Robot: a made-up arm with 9 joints. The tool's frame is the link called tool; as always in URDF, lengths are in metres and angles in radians.
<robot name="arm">
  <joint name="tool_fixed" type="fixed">
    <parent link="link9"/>
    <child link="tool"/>
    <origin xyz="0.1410 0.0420 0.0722" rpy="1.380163 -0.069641 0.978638"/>
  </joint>
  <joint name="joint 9" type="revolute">
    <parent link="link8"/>
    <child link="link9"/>
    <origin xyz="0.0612 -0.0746 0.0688" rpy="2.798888 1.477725 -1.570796"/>
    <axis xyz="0 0 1"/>
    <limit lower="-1.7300" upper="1.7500" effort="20" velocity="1.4"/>
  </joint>
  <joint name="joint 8" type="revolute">
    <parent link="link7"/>
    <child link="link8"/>
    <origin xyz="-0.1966 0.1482 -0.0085" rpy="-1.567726 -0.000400 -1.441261"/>
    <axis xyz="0 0 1"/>
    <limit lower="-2.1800" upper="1.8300" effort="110" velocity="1.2"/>
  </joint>
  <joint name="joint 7" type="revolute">
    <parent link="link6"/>
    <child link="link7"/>
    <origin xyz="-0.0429 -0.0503 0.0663" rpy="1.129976 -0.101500 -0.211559"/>
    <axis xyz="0 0 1"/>
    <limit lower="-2.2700" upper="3.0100" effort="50" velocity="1.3"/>
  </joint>
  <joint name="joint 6" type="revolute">
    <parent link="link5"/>
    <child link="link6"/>
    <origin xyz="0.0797 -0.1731 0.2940" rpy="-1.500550 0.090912 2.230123"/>
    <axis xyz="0 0 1"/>
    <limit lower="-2.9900" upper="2.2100" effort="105" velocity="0.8"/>
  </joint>
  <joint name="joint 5" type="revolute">
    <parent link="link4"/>
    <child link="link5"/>
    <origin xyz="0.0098 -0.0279 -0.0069" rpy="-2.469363 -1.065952 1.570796"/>
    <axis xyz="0 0 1"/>
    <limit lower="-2.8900" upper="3.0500" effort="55" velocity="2.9"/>
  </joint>
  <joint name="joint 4" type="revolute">
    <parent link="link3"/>
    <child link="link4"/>
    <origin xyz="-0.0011 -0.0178 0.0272" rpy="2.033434 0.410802 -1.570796"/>
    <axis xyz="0 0 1"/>
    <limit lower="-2.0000" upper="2.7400" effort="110" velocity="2.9"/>
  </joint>
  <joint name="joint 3" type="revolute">
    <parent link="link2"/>
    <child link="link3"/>
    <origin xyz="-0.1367 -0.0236 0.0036" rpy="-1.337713 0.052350 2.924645"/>
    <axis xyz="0 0 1"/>
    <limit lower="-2.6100" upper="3.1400" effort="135" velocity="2.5"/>
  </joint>
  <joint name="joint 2" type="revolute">
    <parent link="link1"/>
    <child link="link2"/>
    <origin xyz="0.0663 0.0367 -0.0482" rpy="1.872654 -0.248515 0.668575"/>
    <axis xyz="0 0 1"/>
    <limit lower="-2.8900" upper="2.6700" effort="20" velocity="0.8"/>
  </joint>
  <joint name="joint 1" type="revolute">
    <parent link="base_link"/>
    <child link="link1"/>
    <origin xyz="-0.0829 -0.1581 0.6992" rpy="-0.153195 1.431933 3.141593"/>
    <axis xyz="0 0 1"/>
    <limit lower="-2.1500" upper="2.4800" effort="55" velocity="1.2"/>
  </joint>
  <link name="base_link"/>
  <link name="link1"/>
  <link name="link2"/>
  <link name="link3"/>
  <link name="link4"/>
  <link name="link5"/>
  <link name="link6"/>
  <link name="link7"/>
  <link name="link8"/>
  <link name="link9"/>
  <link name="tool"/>
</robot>
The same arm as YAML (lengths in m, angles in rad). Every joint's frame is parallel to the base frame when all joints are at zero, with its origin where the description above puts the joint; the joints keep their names.
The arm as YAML. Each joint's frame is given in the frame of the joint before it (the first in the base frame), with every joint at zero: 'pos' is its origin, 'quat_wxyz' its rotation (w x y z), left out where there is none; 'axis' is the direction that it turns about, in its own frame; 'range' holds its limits. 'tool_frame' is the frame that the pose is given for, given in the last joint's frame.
length_unit: m
angle_unit: rad
joints:
  - joint: joint 1
    pos: [-0.0829, -0.1581, 0.6992]
    axis: [-0.978775, -0.152596, 0.136797]
    range: [-2.15, 2.48]
  - joint: joint 2
    pos: [0.0435, -0.0289, -0.073]
    axis: [0.085803, 0.739627, -0.667525]
    range: [-2.89, 2.67]
  - joint: joint 3
    pos: [0.0579, 0.0835, 0.0945]
    axis: [0.98881, 0.089301, -0.119501]
    range: [-2.61, 3.14]
  - joint: joint 4
    pos: [0.0243, 0.0155, -0.0151]
    axis: [-0.412321, -0.735638, -0.537428]
    range: [-2.0, 2.74]
  - joint: joint 5
    pos: [-0.0231, 0.0097, 0.0172]
    axis: [0.993182, -0.093298, 0.069899]
    range: [-2.89, 3.05]
  - joint: joint 6
    pos: [0.2717, -0.2123, 0.0623]
    axis: [0.0, 0.0, 1.0]
    range: [-2.99, 2.21]
  - joint: joint 7
    pos: [0.0502, -0.043, 0.0663]
    axis: [0.87457, -0.234392, 0.424485]
    range: [-2.27, 3.01]
  - joint: joint 8
    pos: [-0.1137, -0.189, 0.1098]
    axis: [0.155902, 0.963415, 0.218003]
    range: [-2.18, 1.83]
  - joint: joint 9
    pos: [0.1041, 0.0562, -0.0072]
    axis: [-0.98789, 0.096499, -0.121499]
    range: [-1.73, 1.75]
tool_frame:
  pos: [-0.0875, -0.1384, 0.0072]
  quat_wxyz: [0.292815, 0.550315, -0.743832, 0.241094]

